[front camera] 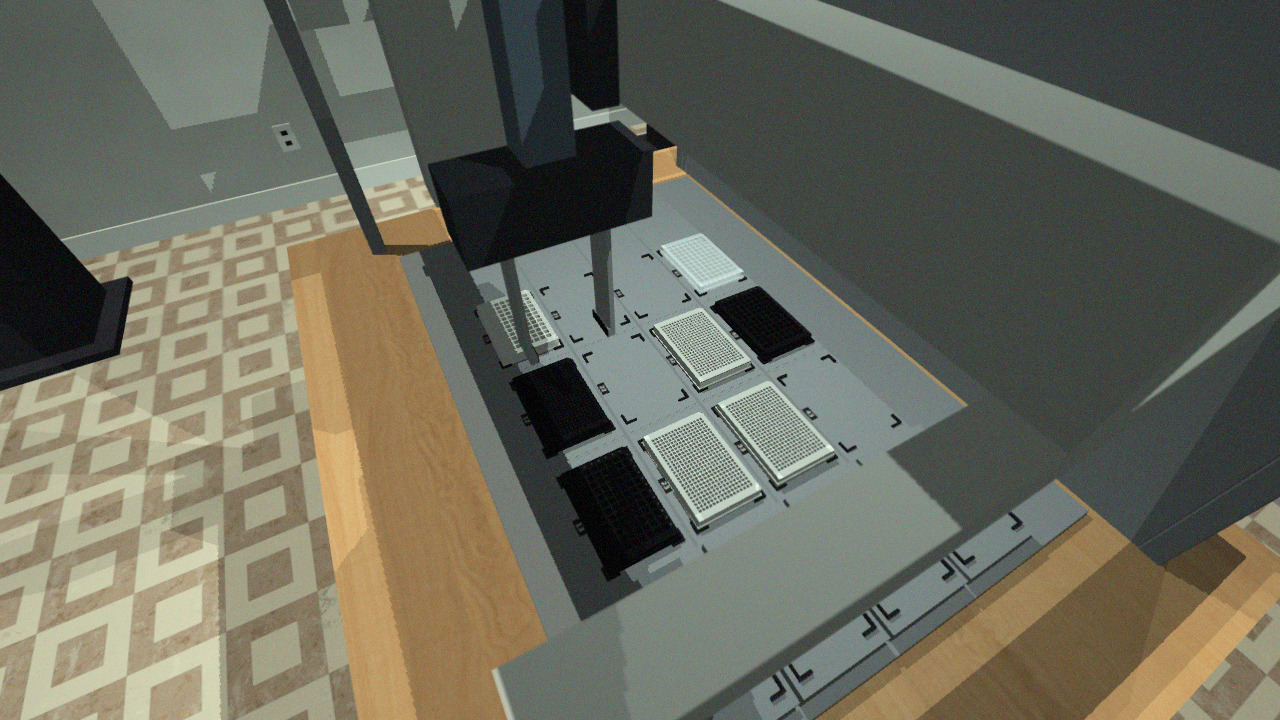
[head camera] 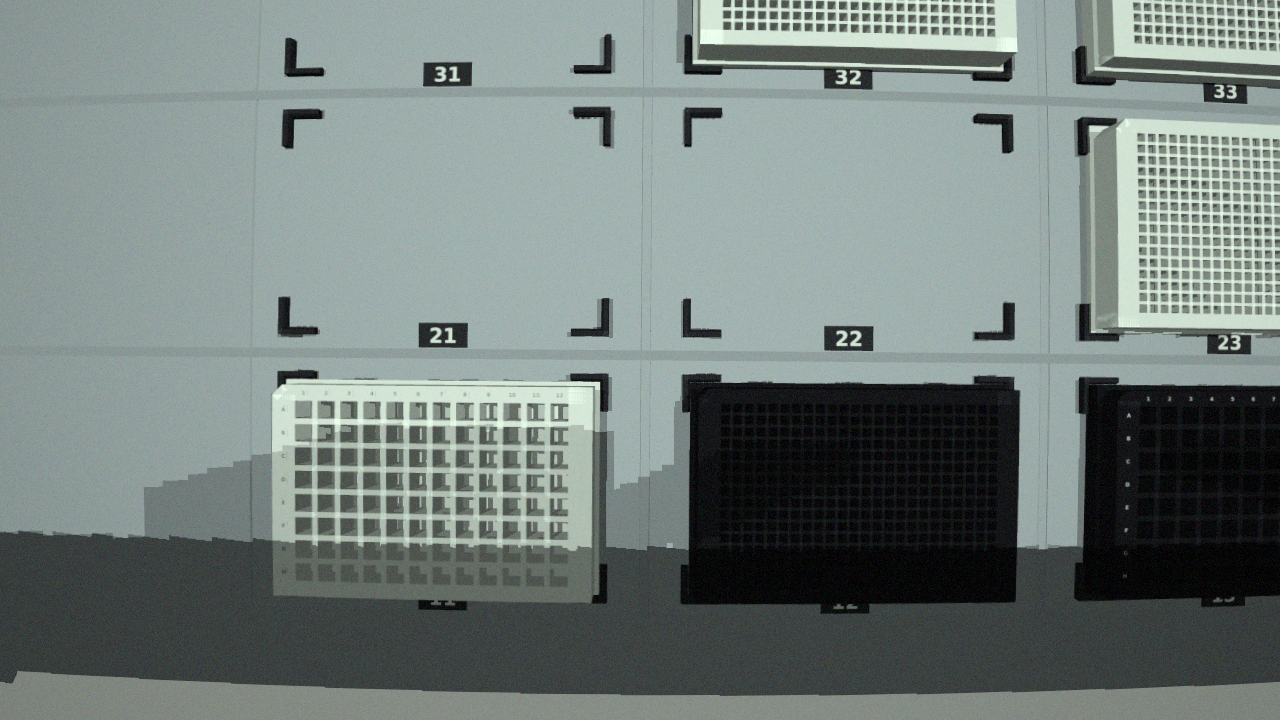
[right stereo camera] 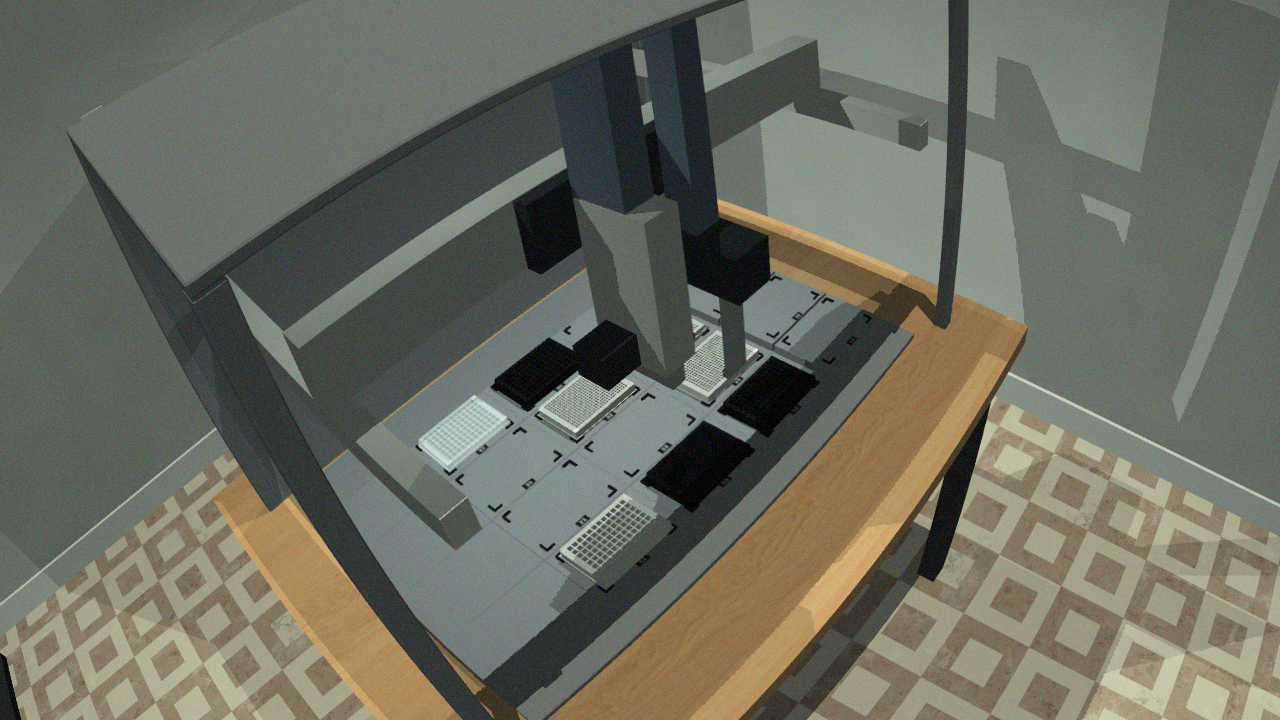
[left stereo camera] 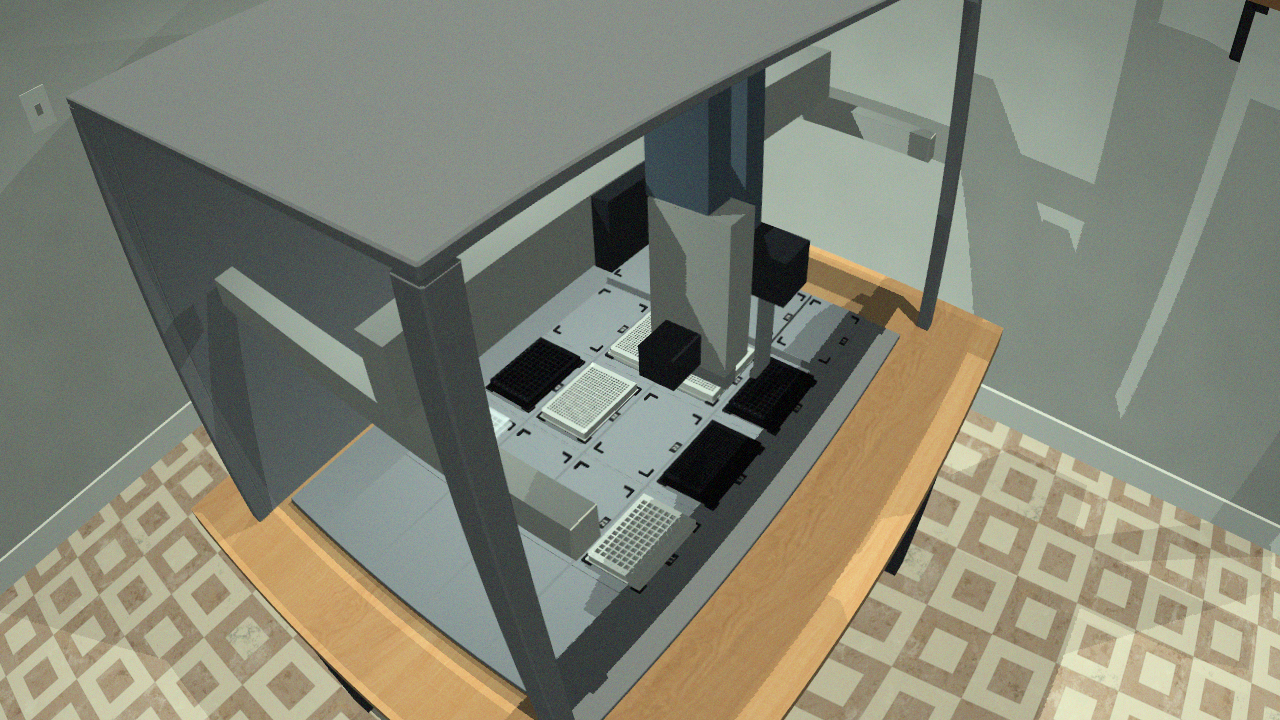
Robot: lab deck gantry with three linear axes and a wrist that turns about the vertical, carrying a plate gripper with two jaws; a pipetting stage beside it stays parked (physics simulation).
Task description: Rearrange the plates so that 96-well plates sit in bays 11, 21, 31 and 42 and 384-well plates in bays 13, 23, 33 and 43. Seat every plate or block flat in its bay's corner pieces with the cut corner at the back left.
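Observation:
My gripper is open and empty, its two jaws hanging above the front rows; the exact bay is unclear. It is not in the head view. A white 96-well plate is in bay 11. A black 384-well plate is in bay 12, a black 96-well plate in bay 13. White 384-well plates sit in bay 23 (this plate), bay 33 (this plate) and bay 32 (this plate). A black plate is in bay 42, a pale 96-well plate in bay 41.
Bays 21, 22, 31 and 43 hold no plate. A tall grey column stands over the deck beside the gripper and hides part of the white plates. A grey beam crosses the near side in the front view. Dark posts frame the deck.

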